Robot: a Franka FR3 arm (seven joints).
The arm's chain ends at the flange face. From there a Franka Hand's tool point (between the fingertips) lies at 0.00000 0.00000 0.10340 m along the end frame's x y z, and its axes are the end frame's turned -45 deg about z.
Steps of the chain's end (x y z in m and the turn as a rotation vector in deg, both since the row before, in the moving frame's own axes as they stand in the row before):
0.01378 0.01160 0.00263 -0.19 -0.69 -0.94
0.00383 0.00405 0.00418 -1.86 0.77 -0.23
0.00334 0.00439 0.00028 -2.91 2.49 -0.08
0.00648 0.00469 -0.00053 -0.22 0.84 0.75
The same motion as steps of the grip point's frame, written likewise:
0.00041 0.01732 0.00262 0.35 -0.62 -0.94
-0.00154 0.00893 0.00412 -1.86 -0.77 -0.23
-0.00127 0.01235 0.00005 -3.82 -0.30 -0.08
0.00205 0.00926 -0.00054 -0.75 0.44 0.75

